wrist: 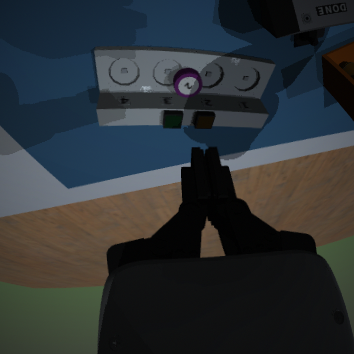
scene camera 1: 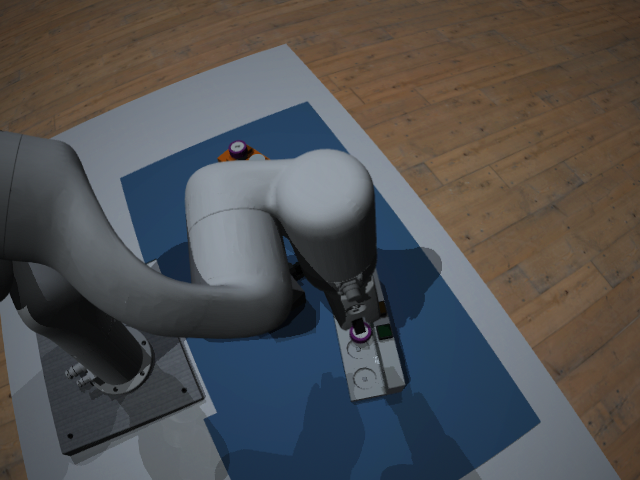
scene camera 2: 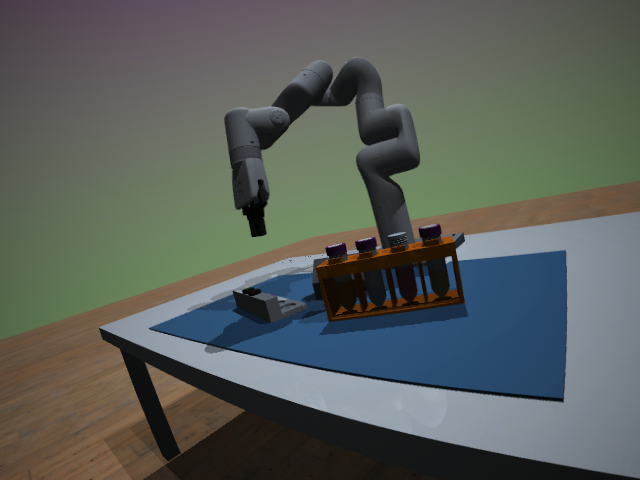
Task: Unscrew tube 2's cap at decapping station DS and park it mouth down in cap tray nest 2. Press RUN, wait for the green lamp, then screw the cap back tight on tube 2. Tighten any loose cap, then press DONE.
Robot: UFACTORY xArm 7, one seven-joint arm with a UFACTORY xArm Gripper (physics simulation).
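Places are measured from the arm's base along level axes (x ahead, y left, z up), in millimetres.
Where they show: gripper, fingertip midpoint: (wrist: pixel 201 161) (scene camera 2: pixel 259 236); arm's base, link origin: (scene camera 1: pixel 119 360).
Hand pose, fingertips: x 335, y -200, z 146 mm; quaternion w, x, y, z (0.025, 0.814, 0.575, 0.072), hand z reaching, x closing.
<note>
Each offset is from my fingertips to the top centre of the thing. "spot": to the spot under its first point.
My gripper (scene camera 1: pixel 358 329) (scene camera 2: pixel 257 235) (wrist: pixel 201 161) is shut and empty, high above the cap tray @(34 mm ahead, 3 mm left, 107 mm down) (scene camera 1: pixel 368 394) (scene camera 2: pixel 258 306) (wrist: pixel 111 118). A purple cap @(29 mm ahead, 4 mm left, 135 mm down) (scene camera 1: pixel 360 339) (wrist: pixel 188 83), its white top marked 2, sits top up on the tray between the rings of nests 2 and 3, off the centre of both; its underside is hidden. In scene camera 2 the tray's ridge hides it. An uncapped tube @(58 mm ahead, 336 mm left, 41 mm down) (scene camera 1: pixel 257 158) (scene camera 2: pixel 398 239) with dark red liquid stands upright in the orange rack @(64 mm ahead, 310 mm left, 58 mm down) (scene camera 1: pixel 224 157) (scene camera 2: pixel 356 266) (wrist: pixel 345 85). Its number is not readable.
Three purple-capped tubes @(81 mm ahead, 234 mm left, 39 mm down) (scene camera 2: pixel 336 251) @(69 mm ahead, 285 mm left, 39 mm down) (scene camera 2: pixel 366 243) @(47 mm ahead, 387 mm left, 39 mm down) (scene camera 2: pixel 430 231) stand in the rack. A dark green block @(spot: 50 mm ahead, 28 mm right, 107 mm down) (scene camera 1: pixel 384 331) (wrist: pixel 173 120) and an amber block @(spot: 72 mm ahead, 4 mm left, 107 mm down) (scene camera 1: pixel 382 308) (wrist: pixel 204 120) sit on the tray's ridge, looking unlit. A box marked DONE @(spot: 35 mm back, 131 mm left, 79 mm down) (wrist: pixel 320 19) stands beyond the tray.
</note>
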